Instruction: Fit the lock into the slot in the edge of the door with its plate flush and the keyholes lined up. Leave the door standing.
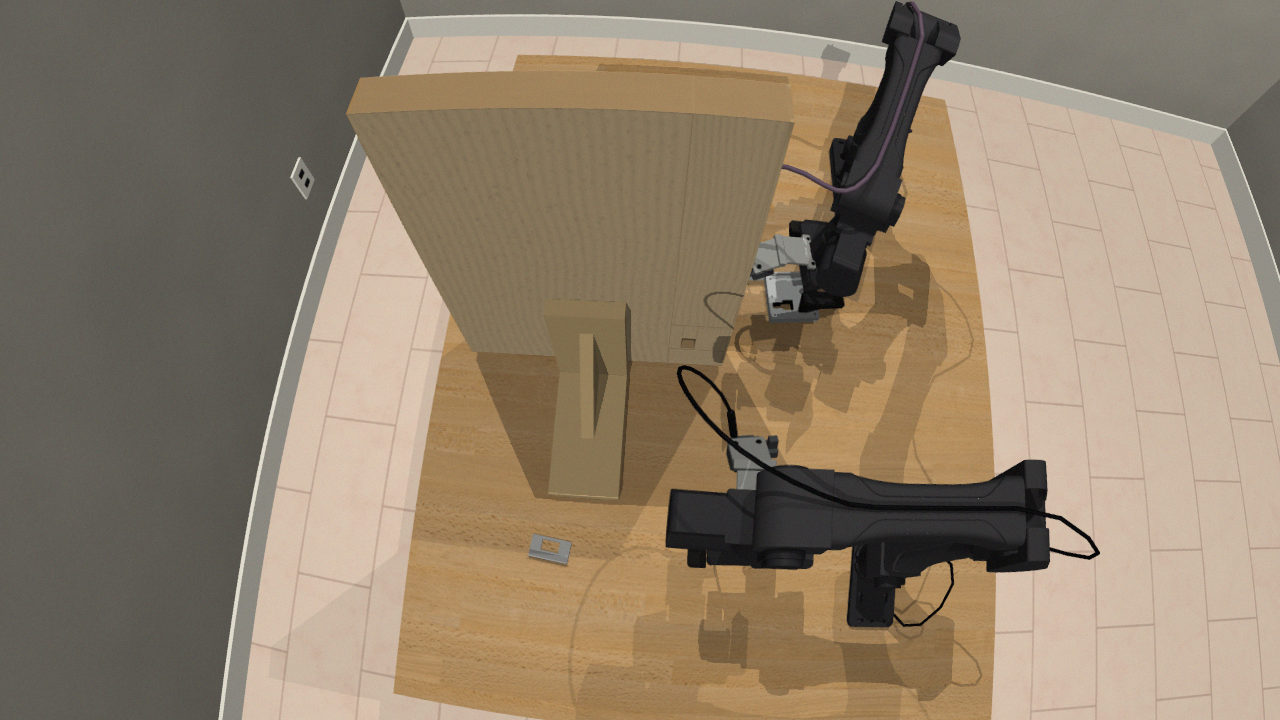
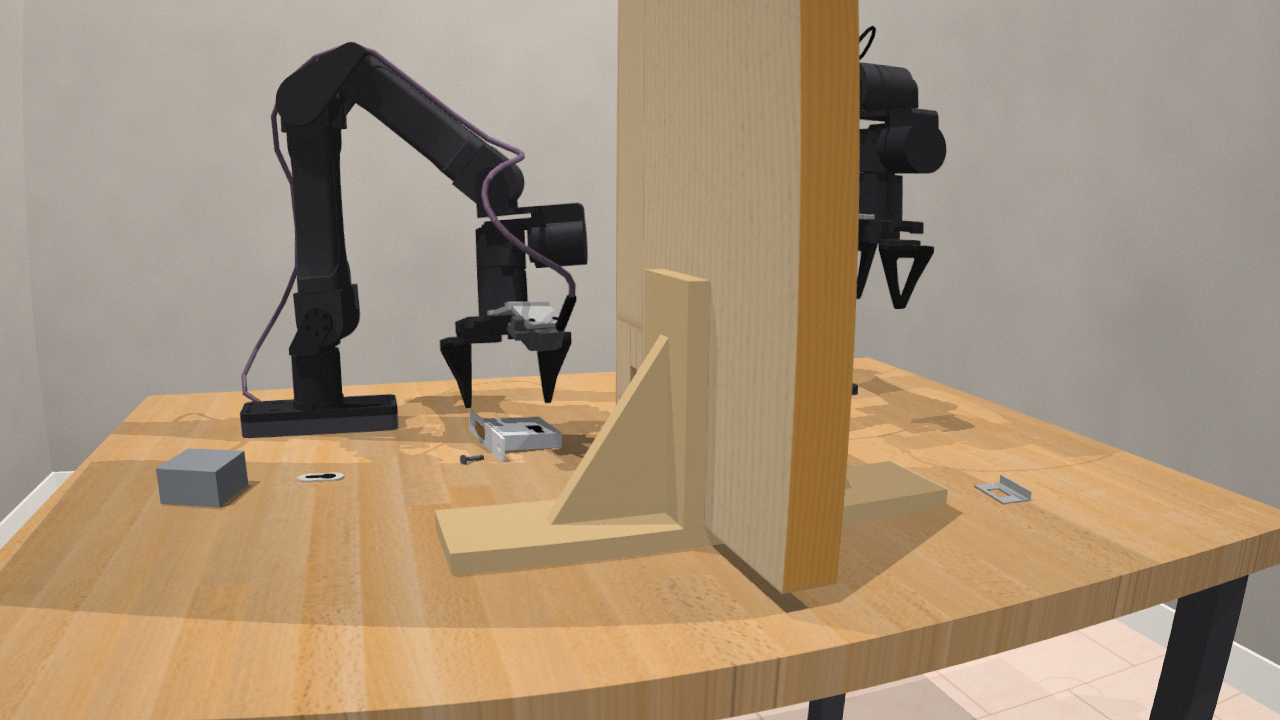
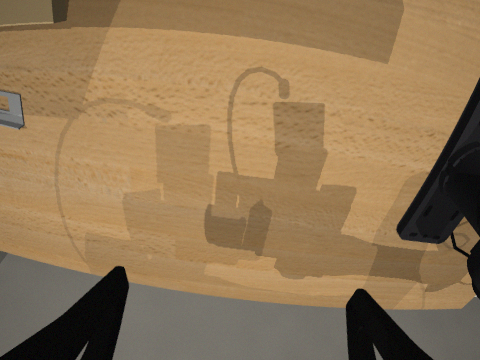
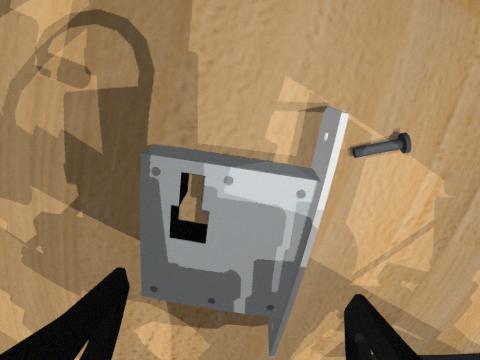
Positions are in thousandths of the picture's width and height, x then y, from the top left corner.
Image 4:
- my right gripper: 501,815
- silver lock: 522,715
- bolt: 841,396
